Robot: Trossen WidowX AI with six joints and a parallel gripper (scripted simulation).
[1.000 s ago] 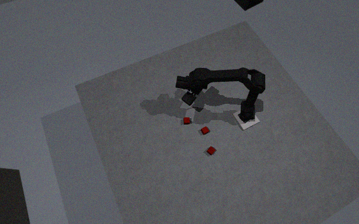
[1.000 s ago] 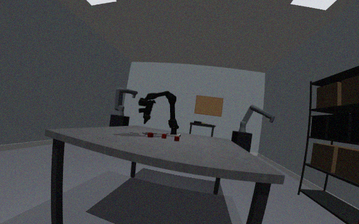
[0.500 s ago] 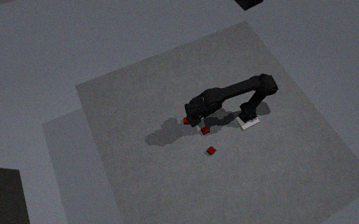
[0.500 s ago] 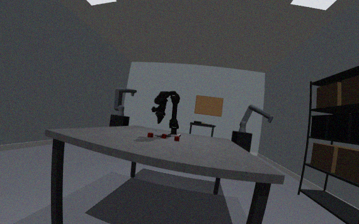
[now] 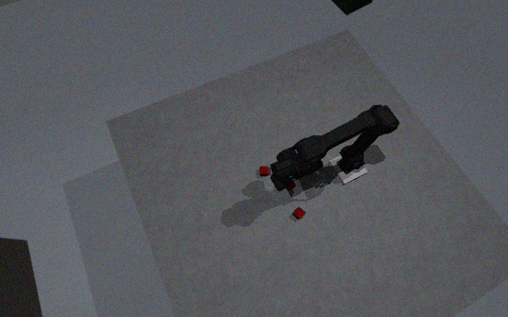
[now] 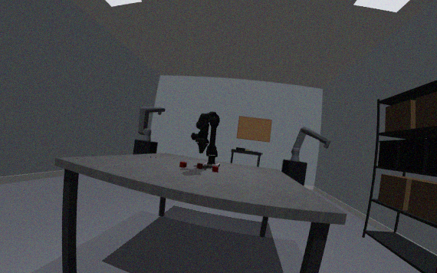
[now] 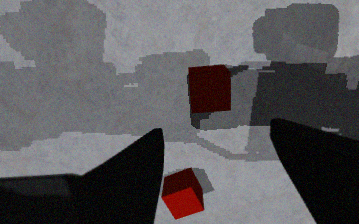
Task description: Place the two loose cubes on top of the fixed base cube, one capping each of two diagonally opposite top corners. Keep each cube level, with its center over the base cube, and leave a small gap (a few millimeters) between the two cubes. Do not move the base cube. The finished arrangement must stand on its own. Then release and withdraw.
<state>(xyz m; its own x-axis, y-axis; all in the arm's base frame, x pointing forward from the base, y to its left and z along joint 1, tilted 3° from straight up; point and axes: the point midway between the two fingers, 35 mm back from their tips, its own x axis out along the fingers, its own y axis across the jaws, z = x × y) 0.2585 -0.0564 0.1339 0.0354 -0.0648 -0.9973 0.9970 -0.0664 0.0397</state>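
The red cube lies 90 mm below my gripper tip.
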